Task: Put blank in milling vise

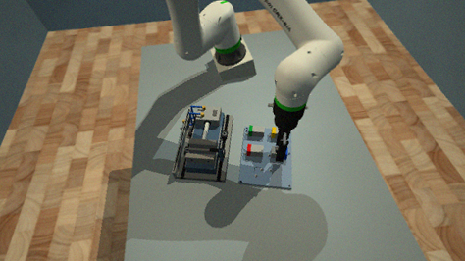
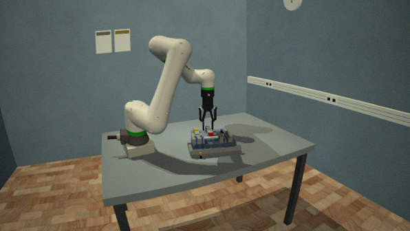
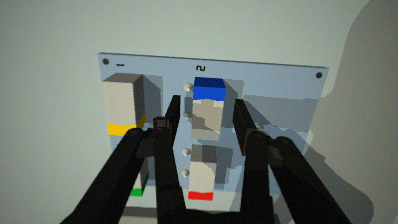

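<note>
My gripper is now 5 cm to the left of the plate and 5 cm above it. From my hand the other things lie so: yellow-ended blank (9 cm behind, 3 cm below, 1 cm to the left); red-ended blank (9 cm to the right, 3 cm below, 1 cm behind); green-ended blank (10 cm behind, 8 cm to the right, 3 cm below).
</note>
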